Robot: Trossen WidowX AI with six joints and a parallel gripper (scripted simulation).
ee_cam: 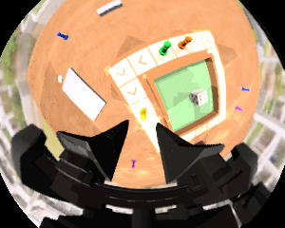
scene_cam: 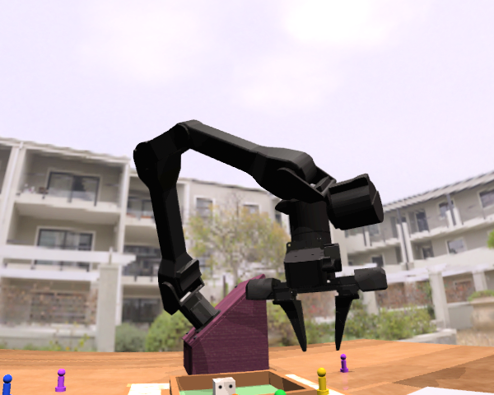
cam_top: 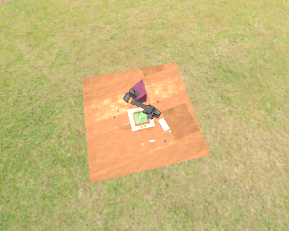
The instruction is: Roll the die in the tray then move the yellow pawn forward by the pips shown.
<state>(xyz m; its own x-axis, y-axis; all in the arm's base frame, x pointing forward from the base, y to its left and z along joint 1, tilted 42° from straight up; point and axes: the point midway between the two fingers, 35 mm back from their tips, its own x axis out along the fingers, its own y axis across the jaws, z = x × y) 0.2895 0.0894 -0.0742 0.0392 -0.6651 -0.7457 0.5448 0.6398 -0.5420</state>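
My gripper tip is 4 cm above the yellow pawn. Also, from my gripper tip: white die (2 cm behind, 13 cm to the right, 4 cm below); green pawn (9 cm ahead, 9 cm to the right, 4 cm below); green-floored tray (2 cm behind, 11 cm to the right, 6 cm below).
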